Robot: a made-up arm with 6 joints.
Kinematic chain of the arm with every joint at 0, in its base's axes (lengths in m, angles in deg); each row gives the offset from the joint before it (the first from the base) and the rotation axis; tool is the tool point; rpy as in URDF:
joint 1: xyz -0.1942 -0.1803 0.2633 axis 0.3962 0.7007 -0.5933
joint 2: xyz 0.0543 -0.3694 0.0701 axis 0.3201 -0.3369 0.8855
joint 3: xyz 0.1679 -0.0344 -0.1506 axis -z
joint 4: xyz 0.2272 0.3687 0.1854 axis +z
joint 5: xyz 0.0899 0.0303 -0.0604 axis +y
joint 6: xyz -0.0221 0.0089 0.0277 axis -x
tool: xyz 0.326 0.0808 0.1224 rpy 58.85 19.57 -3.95
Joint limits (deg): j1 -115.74..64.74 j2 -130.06..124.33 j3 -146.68..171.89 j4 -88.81..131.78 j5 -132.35..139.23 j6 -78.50..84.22
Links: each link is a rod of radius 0.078 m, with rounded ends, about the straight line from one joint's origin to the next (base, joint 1, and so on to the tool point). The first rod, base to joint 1, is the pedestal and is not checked.
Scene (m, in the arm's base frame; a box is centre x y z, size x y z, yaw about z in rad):
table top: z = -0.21
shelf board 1: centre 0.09 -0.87 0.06 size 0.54 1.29 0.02 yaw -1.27
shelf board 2: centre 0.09 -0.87 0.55 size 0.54 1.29 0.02 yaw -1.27
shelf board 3: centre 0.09 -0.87 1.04 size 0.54 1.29 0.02 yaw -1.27
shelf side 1: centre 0.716 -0.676 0.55 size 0.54 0.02 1 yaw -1.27
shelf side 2: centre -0.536 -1.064 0.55 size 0.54 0.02 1 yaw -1.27
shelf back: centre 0.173 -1.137 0.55 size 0.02 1.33 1 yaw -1.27
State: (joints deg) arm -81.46 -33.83 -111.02 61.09 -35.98 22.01
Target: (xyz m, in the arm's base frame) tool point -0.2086 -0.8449 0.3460
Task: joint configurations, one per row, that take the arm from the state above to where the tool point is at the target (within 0.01 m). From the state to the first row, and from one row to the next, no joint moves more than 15 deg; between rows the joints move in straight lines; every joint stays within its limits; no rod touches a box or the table.
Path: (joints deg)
1: -92.89 -26.17 -108.85 61.98 -25.33 27.30
2: -104.31 -18.51 -106.67 62.88 -14.68 32.59
3: -115.74 -10.85 -104.50 63.77 -4.03 37.87

